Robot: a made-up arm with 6 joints.
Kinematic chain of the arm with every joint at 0, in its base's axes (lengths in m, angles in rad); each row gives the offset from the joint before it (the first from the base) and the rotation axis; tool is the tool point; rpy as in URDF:
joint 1: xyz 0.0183 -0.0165 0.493 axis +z
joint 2: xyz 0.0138 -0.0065 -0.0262 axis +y
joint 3: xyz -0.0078 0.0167 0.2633 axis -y
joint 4: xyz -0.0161 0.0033 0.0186 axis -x
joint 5: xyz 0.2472 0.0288 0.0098 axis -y
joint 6: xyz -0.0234 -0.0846 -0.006 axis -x
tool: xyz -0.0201 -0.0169 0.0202 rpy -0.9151 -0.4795 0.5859
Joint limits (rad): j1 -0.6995..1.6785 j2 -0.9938..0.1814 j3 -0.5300..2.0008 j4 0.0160..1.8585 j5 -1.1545..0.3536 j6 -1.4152..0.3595
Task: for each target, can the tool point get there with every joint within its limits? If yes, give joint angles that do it. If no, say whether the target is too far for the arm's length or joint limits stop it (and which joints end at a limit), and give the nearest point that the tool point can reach.
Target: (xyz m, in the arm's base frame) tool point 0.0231 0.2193 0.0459
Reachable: no: joint limits stop it (at a limit: joint 1, joint 2, joint 3, joint 4, joint 5, joint 6) | nearest point 0.0616 0.1898 0.5957 | short by 0.552 m
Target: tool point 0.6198 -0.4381 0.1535
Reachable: no: too far | nearest point 0.1247 -0.4414 0.5567 | short by 0.639 m
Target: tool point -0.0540 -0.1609 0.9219
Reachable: yes | joints 1.3453 -0.1499 1.5246 1.2620 -0.7169 0.0016
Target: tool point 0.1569 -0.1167 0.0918
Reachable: no: joint limits stop it (at a limit: joint 2, joint 3, joint 4, joint 5, joint 6) | nearest point 0.1891 -0.1400 0.5957 | short by 0.505 m
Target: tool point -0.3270 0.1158 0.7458
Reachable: yes | joints -0.4402 -0.7286 1.5527 0.6151 -0.5321 -0.2924
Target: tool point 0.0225 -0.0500 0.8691
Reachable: yes | joints -0.3825 -0.4660 0.0033 0.6949 -0.7387 -1.0830
